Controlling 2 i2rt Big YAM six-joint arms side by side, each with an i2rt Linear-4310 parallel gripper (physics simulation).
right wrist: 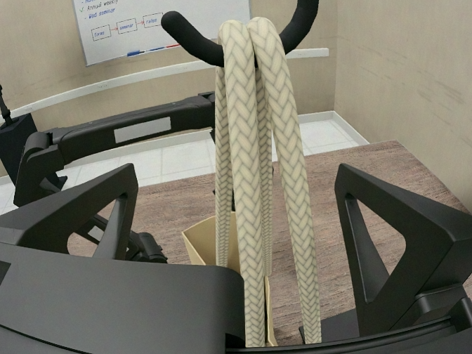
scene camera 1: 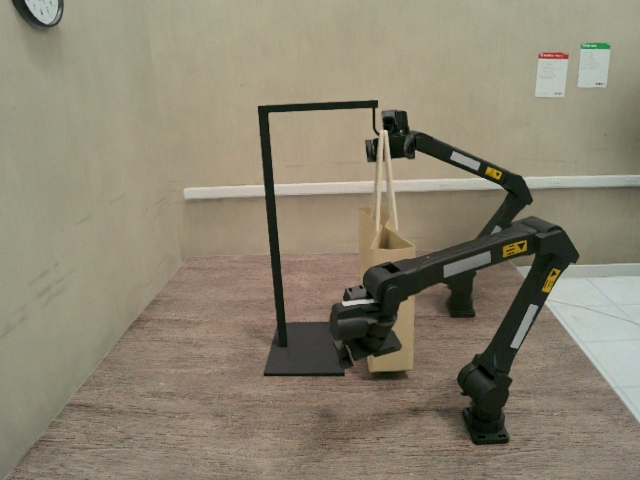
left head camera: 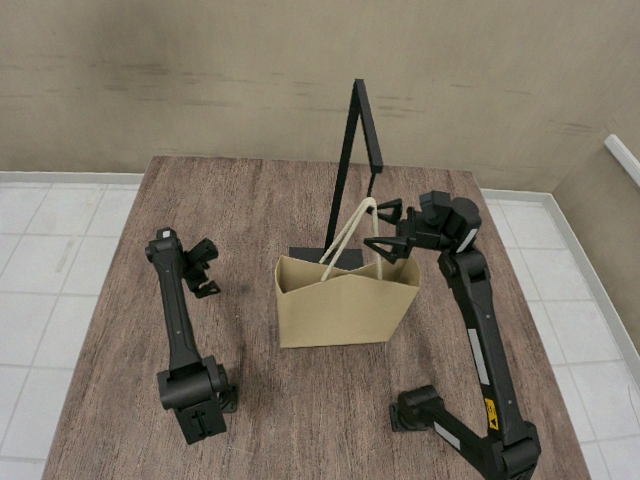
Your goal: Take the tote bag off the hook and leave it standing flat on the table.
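Observation:
The tan tote bag (left head camera: 343, 310) (scene camera 1: 392, 360) (right wrist: 207, 240) hangs upright by its braided rope handles (left head camera: 351, 227) (scene camera 1: 381, 175) (right wrist: 245, 110). The handle tops rest in the black hook (left head camera: 371, 183) (scene camera 1: 374, 119) (right wrist: 192, 42). The bag's bottom is close to the table; a dark shadow shows under it. My right gripper (left head camera: 369, 225) (scene camera 1: 389, 150) is open just below the hook, with the handles between its spread fingers, not gripped. My left gripper (left head camera: 212, 277) (scene camera 1: 371, 354) is open and empty, low over the table, left of the bag in the head view.
The black stand (left head camera: 343, 170) (scene camera 1: 271, 222) rises behind the bag in the head view. Its flat base (scene camera 1: 305, 356) (right wrist: 335, 327) lies on the wooden table (left head camera: 248, 206) (scene camera 1: 206, 403). Its top arm (left head camera: 368, 124) (scene camera 1: 320, 105) reaches out above the right gripper.

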